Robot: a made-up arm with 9 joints. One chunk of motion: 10 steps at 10 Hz.
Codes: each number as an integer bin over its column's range. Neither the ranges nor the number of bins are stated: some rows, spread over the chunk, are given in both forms.
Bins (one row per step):
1: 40 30 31 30 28 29
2: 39 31 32 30 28 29
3: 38 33 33 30 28 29
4: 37 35 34 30 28 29
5: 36 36 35 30 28 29
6: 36 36 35 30 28 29
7: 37 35 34 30 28 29
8: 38 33 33 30 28 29
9: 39 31 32 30 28 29
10: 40 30 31 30 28 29
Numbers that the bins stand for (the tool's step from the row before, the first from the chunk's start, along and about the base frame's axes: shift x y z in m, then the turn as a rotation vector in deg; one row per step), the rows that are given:
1: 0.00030 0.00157 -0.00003 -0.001 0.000 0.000
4: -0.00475 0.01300 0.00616 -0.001 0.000 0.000
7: -0.00475 0.01300 0.00616 -0.001 0.000 0.000
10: 0.00030 0.00157 -0.00003 -0.001 0.000 0.000
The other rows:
2: -0.00138 0.00386 0.00203 -0.001 0.000 0.000
3: -0.00306 0.00843 0.00410 -0.001 0.000 0.000
5: -0.00643 0.01529 0.00822 -0.001 0.000 0.000
6: -0.00643 0.01529 0.00822 -0.001 0.000 0.000
8: -0.00306 0.00843 0.00410 -0.001 0.000 0.000
9: -0.00138 0.00386 0.00203 -0.001 0.000 0.000

